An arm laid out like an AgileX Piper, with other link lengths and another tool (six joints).
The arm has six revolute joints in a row. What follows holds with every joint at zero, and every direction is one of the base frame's.
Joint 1 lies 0.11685 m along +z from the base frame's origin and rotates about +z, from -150 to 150 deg.
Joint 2 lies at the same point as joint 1 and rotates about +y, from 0 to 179.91 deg.
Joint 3 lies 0.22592 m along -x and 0.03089 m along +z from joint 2 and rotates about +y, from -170 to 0 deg.
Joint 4 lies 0.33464 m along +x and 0.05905 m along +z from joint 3 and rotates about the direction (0.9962, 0, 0.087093), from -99.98 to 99.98 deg.
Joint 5 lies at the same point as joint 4 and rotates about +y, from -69.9 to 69.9 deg.
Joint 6 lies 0.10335 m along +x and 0.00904 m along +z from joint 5 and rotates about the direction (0.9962, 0, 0.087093), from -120 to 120 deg.
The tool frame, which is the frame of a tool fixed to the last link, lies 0.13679 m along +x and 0.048 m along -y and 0.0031 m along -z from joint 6; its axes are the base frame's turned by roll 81.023, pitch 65.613 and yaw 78.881 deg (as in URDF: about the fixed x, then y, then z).
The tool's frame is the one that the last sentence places.
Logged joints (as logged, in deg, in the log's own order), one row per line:
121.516 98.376 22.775 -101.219 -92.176 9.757
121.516 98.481 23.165 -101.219 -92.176 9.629
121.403 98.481 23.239 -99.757 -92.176 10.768
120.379 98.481 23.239 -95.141 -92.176 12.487
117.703 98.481 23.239 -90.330 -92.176 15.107
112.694 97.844 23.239 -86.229 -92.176 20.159
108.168 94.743 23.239 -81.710 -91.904 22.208
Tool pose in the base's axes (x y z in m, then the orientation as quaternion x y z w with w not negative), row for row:
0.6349 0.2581 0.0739 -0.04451 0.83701 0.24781 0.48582
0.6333 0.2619 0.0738 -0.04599 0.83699 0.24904 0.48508
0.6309 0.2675 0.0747 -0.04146 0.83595 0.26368 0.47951
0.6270 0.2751 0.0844 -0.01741 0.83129 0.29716 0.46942
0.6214 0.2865 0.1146 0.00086 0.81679 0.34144 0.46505
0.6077 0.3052 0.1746 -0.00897 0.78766 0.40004 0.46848
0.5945 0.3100 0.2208 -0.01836 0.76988 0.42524 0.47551
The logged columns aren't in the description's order. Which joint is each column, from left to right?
Columns, left to right: joint 2, joint 4, joint 1, joint 6, joint 3, joint 5.
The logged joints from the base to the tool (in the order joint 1, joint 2, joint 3, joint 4, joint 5, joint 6), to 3 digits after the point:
22.775 121.516 -92.176 98.376 9.757 -101.219
23.165 121.516 -92.176 98.481 9.629 -101.219
23.239 121.403 -92.176 98.481 10.768 -99.757
23.239 120.379 -92.176 98.481 12.487 -95.141
23.239 117.703 -92.176 98.481 15.107 -90.330
23.239 112.694 -92.176 97.844 20.159 -86.229
23.239 108.168 -91.904 94.743 22.208 -81.710

